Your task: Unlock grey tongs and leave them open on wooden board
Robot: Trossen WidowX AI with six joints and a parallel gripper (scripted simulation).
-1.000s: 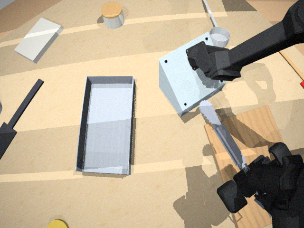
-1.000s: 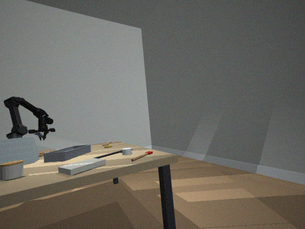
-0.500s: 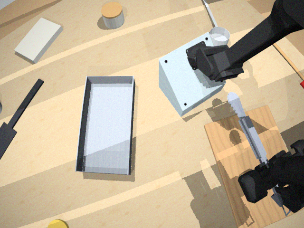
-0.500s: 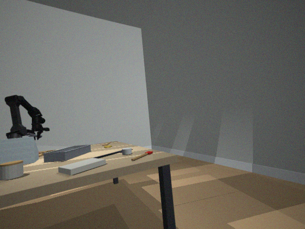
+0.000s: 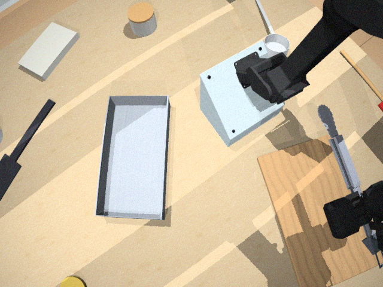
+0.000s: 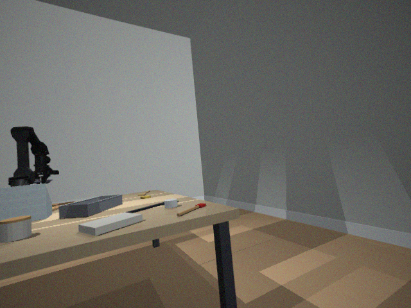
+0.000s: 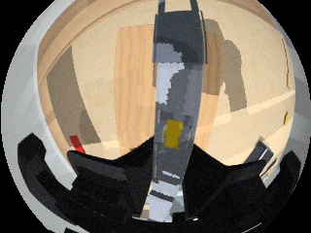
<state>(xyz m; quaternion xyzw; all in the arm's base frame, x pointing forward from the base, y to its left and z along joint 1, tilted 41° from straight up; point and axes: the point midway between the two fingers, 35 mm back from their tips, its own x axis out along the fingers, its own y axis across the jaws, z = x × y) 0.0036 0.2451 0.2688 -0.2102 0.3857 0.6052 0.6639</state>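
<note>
Right now the yellow lock piece is 40 mm above my gripper tip, 30 mm to the left of it and 10 mm ahead of it. Also, from my gripper tip: wooden board: 140 mm below, 10 mm behind; then red-tipped stick: 380 mm behind, 160 mm to the right, 140 mm below; then roasting tin: 360 mm to the right, 320 mm ahead, 120 mm below.
</note>
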